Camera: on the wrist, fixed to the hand. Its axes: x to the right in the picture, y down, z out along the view.
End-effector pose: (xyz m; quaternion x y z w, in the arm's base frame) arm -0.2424 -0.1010 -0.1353 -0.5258 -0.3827 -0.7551 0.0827
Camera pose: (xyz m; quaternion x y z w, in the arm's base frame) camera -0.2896 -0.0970 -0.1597 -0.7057 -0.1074 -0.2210 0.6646
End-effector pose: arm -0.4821 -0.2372 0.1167 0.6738 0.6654 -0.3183 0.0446
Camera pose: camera -0.5056 -0.2151 0.1590 0.8494 -0.1471 -0.4774 0.1703
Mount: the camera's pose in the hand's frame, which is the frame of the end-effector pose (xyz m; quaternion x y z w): 0.0006 -0.0396 -0.0356 0.2876 -0.1712 0.6972 0.6340
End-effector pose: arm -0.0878 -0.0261 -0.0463 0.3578 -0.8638 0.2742 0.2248
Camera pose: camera -0.0520 -0.0273 -0.0069 0.2638 0.7567 -0.5178 0.2994
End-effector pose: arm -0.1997 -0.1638 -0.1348 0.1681 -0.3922 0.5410 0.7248
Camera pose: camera -0.1496 -0.1538 -0.1498 -0.1342 0.3343 -0.9323 0.0331
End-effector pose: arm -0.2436 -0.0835 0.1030 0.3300 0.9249 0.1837 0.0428
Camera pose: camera -0.2748 -0.1225 0.1215 -0.8978 -0.4018 0.1762 0.0375
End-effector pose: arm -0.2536 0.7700 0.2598 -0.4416 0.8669 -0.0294 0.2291
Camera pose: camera -0.2392 0.7401 0.3014 0.3853 0.8098 -0.0326 0.4412
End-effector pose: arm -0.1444 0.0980 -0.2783 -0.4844 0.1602 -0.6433 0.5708
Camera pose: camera -0.1960 0.0969 -0.2650 -0.1414 0.1566 0.0270 0.9771
